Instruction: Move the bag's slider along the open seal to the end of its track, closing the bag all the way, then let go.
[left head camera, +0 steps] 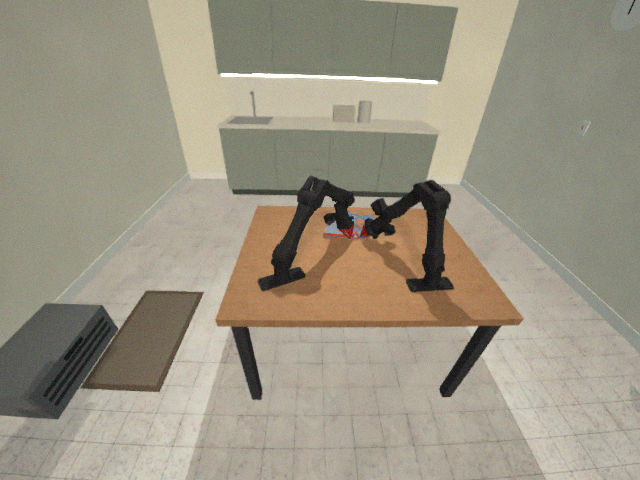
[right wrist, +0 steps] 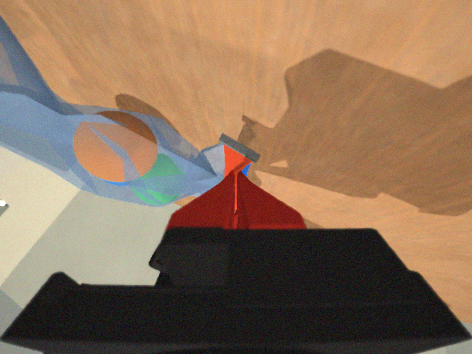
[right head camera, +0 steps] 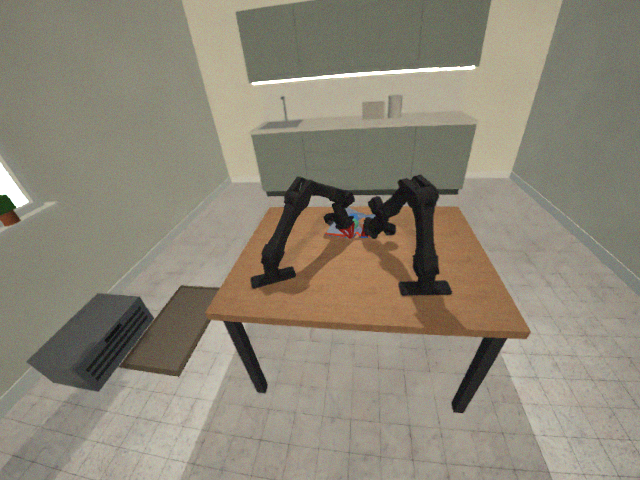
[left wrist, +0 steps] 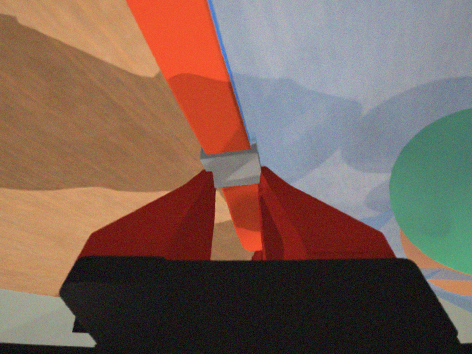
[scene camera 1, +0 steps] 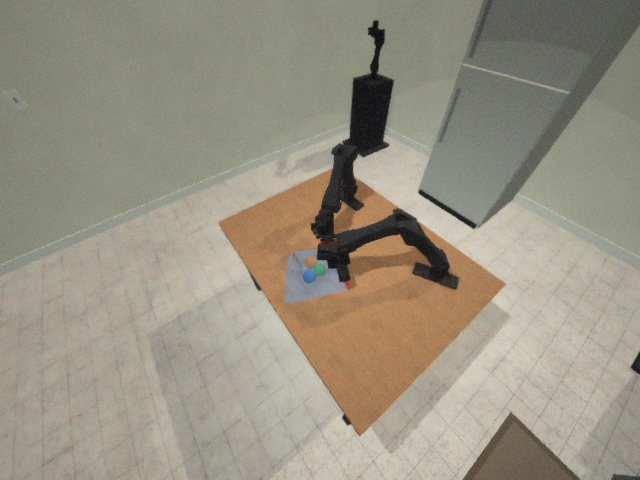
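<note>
The pale blue bag [left head camera: 332,228] [scene camera 1: 297,291] [left wrist: 300,40] [right wrist: 30,117] lies at the table's far edge in the left head view. Its red seal strip [left wrist: 185,45] [right wrist: 231,161] runs through the grey slider [left wrist: 230,169] in the left wrist view. My left gripper [left wrist: 236,176] [scene camera 1: 347,283] is shut on the slider, one finger on each side. My right gripper [right wrist: 235,177] [scene camera 1: 327,242] is shut on the strip's end, beside a small grey end piece [right wrist: 240,147]. In the left wrist view, a short stretch of strip shows between the left fingers, below the slider. The slider's far side is hidden.
An orange ball [scene camera 1: 310,261] [right wrist: 107,150], a green ball [scene camera 1: 319,269] [left wrist: 440,190] and a blue ball [scene camera 1: 309,276] are in the bag. The two grippers are close together over the wooden table [left head camera: 330,294] [scene camera 1: 392,330]. The left forearm partly covers the bag in scene camera 1.
</note>
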